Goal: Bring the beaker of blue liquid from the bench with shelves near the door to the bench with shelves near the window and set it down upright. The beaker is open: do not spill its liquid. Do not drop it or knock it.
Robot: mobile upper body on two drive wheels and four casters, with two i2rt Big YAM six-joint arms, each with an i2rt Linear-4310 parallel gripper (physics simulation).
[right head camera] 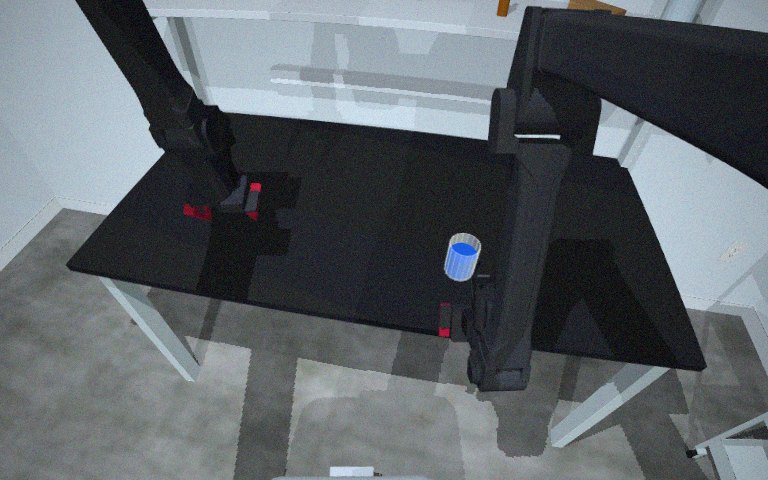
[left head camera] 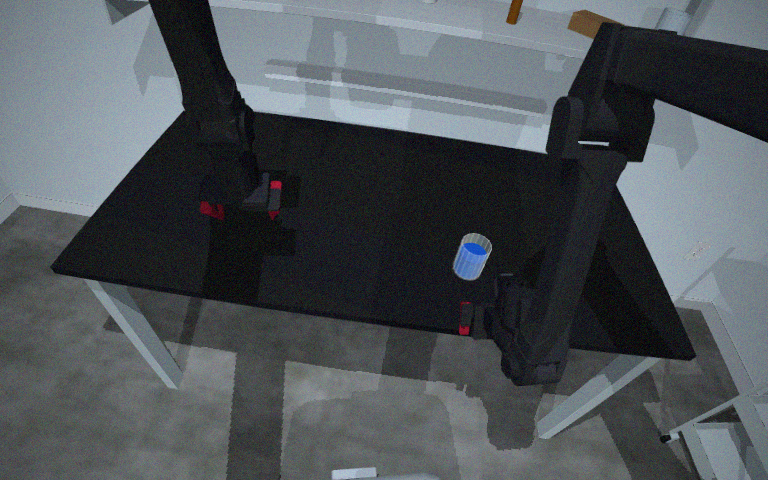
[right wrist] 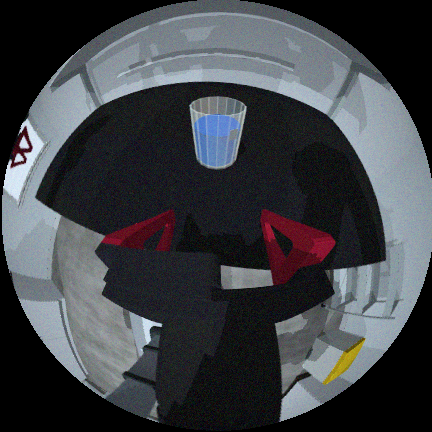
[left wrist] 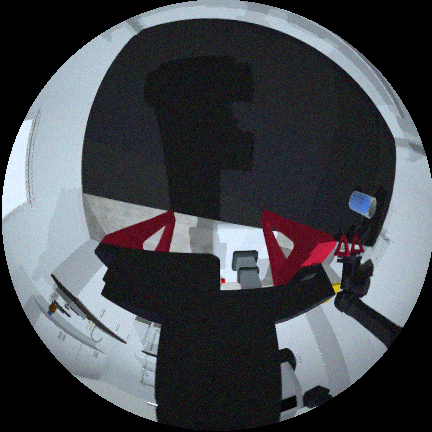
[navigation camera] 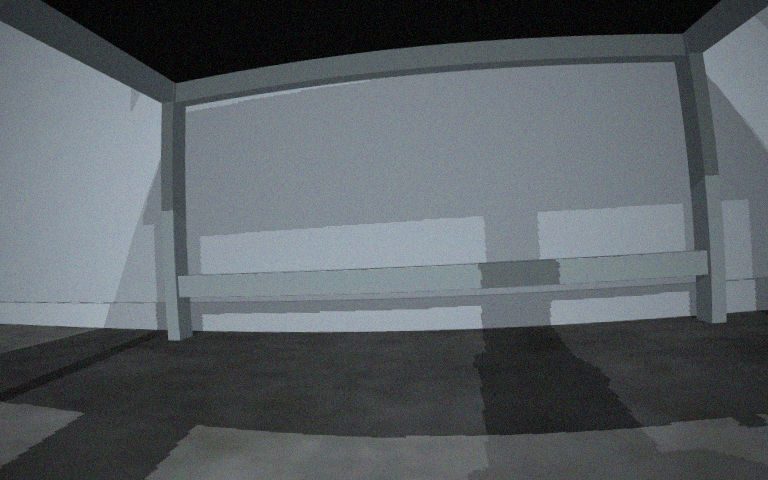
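Note:
The beaker of blue liquid [left head camera: 471, 257] [right head camera: 462, 257] [left wrist: 362, 203] [right wrist: 216, 140] stands upright on the black bench top [left head camera: 351, 226] [right head camera: 339, 226] [left wrist: 300, 125] [right wrist: 125, 175], toward the right of its near part in the head camera views. My right gripper [left head camera: 483, 318] [left wrist: 349, 234] [right wrist: 217, 214] is open and empty, on the near side of the beaker and apart from it. One of its fingers is hidden in the head camera views. My left gripper [left head camera: 243, 204] [right head camera: 226, 206] [left wrist: 217, 214] is open and empty over the left part of the bench. The frames do not show which bench this is.
A shelf [left head camera: 396, 23] [right head camera: 362, 19] runs behind the bench, with an orange cylinder [left head camera: 514, 11] [right head camera: 502, 7] and a brown block [left head camera: 590, 23] on it. Bench legs [left head camera: 135, 333] [right head camera: 150, 328] [navigation camera: 174, 271] and a crossbar [navigation camera: 339, 283] stand below. A white-framed object [left head camera: 707, 416] is at the lower right.

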